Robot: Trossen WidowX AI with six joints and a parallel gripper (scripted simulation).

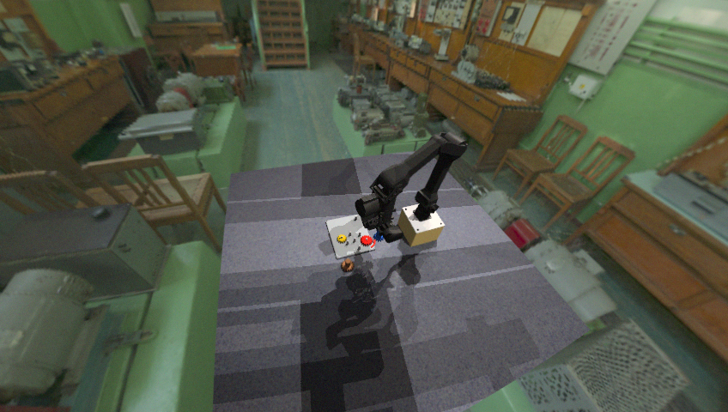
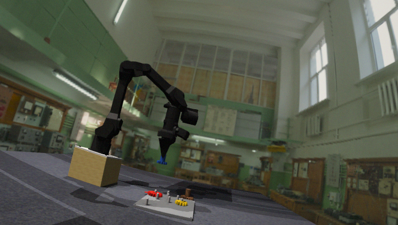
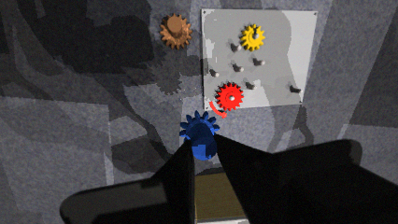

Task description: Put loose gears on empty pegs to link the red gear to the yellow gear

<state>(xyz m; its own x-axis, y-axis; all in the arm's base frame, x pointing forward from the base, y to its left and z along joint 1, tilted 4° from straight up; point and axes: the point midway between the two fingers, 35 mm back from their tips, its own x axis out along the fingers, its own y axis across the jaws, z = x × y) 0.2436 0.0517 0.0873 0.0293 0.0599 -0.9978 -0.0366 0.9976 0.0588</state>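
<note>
My gripper tip is 13 cm above the red gear, 7 cm to the left of it and 1 cm short of it. Round my gripper tip: blue gear (1 cm below); yellow gear (13 cm below, 12 cm to the right, 11 cm ahead); brown gear (13 cm below, 13 cm ahead, 1 cm to the left).
</note>
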